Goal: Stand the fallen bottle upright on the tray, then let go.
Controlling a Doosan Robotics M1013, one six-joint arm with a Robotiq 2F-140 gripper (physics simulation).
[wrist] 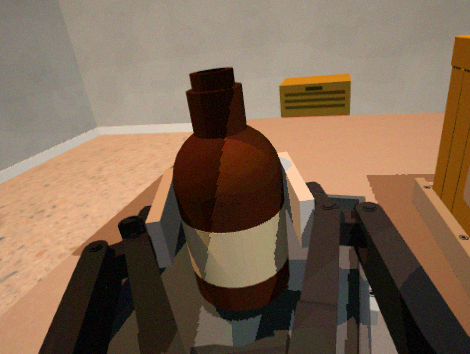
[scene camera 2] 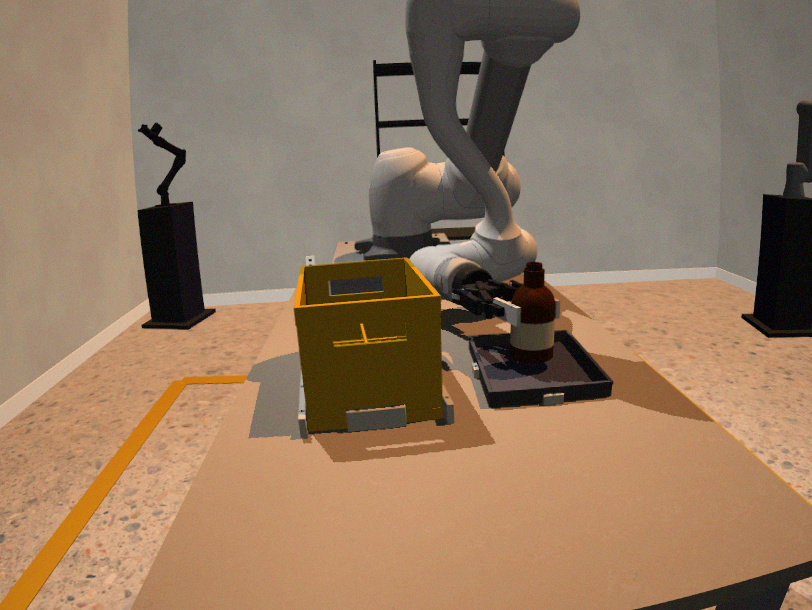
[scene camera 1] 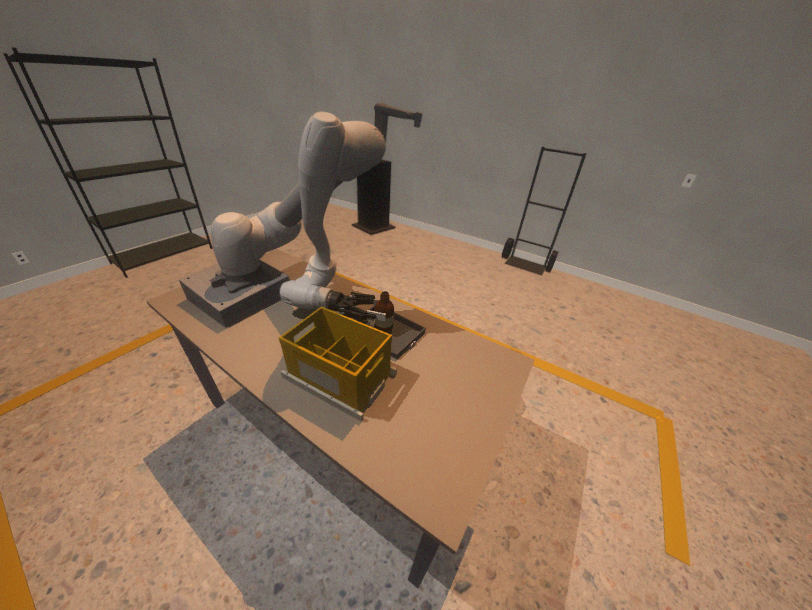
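Where they show: gripper, between the fingertips: (wrist: 228, 179) (scene camera 2: 539, 313) (scene camera 1: 388, 311); arm's base, origin of its link: (scene camera 2: 403, 251) (scene camera 1: 243, 276).
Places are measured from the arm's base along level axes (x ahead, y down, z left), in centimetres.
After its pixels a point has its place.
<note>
The brown bottle (scene camera 1: 384, 307) @[y -3.7, x 60.3, z 28.7 cm] (scene camera 2: 533, 334) @[y 2.4, x 61.9, z 30.4 cm] (wrist: 235, 200) @[y -1.5, x 55.3, z 28.3 cm] with a cream label is upright, neck up. Its base is inside the walls of the dark tray (scene camera 1: 408, 328) @[y 9.2, x 64.0, z 38.7 cm] (scene camera 2: 518, 395) @[y 8.1, x 72.3, z 27.8 cm], at or very close to the tray floor; exact contact is hard to tell. My gripper (scene camera 1: 380, 311) @[y -0.3, x 59.6, z 31.4 cm] (scene camera 2: 533, 309) @[y -0.3, x 59.6, z 31.4 cm] (wrist: 228, 179) @[y -0.3, x 59.6, z 31.4 cm] reaches in sideways from the arm's base side and is shut on the bottle. Its pale pads press on opposite sides of the bottle, around the shoulder and above most of the label. In scene camera 1, the crate hides the bottle's lowest part.
A yellow divided crate (scene camera 1: 347, 387) @[y -1.1, x 79.0, z -1.3 cm] (scene camera 2: 370, 361) @[y 0.3, x 79.2, z 8.3 cm] (wrist: 455, 125) @[y -0.6, x 74.0, z 16.5 cm] stands beside the tray, held by pale brackets on the table (scene camera 1: 452, 420) @[y 9.7, x 101.8, z 19.0 cm] (scene camera 2: 459, 525) @[y 9.8, x 100.7, z 21.3 cm]. A black shelf unit (scene camera 1: 85, 61), a hand truck (scene camera 1: 546, 206) and dark pedestals (scene camera 1: 374, 196) (scene camera 2: 170, 262) stand beyond the table.
</note>
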